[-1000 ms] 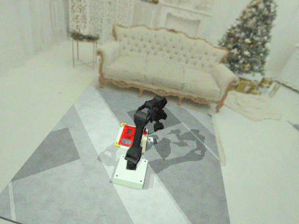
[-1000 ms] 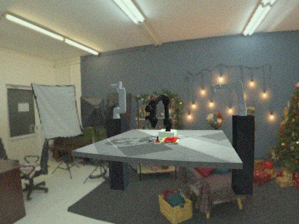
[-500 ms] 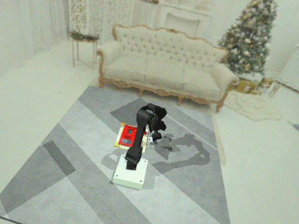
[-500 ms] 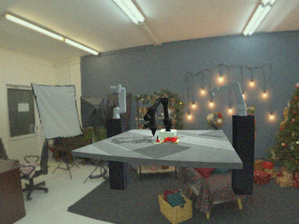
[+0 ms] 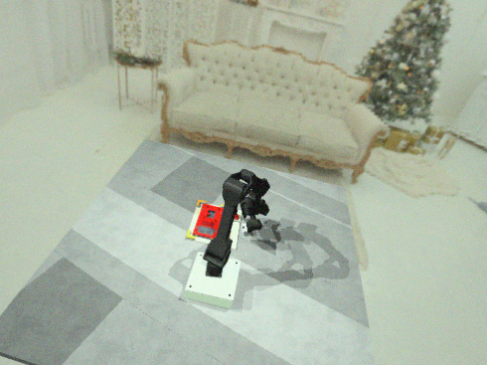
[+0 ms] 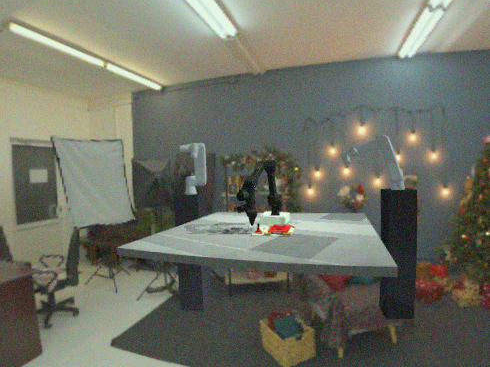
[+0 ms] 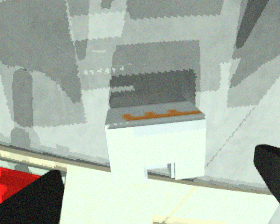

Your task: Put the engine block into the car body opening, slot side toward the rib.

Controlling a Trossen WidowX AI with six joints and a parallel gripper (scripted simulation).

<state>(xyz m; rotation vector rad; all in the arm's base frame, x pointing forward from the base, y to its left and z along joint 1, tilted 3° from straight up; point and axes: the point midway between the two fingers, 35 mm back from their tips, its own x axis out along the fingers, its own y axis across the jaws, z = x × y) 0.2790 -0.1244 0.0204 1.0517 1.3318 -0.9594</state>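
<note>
My gripper tip is 2 cm above the engine block.
</note>
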